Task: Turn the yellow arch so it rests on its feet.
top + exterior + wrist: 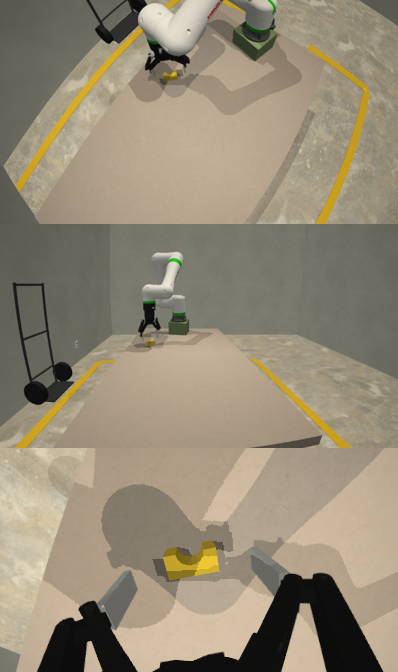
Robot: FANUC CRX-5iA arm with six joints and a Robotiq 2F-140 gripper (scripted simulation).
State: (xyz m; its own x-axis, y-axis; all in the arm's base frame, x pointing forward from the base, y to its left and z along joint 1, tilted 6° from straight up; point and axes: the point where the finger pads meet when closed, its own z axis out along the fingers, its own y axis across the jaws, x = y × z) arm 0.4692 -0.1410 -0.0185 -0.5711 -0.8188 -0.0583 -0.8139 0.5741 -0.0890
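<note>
The yellow arch lies 40 mm below my hand.
</note>
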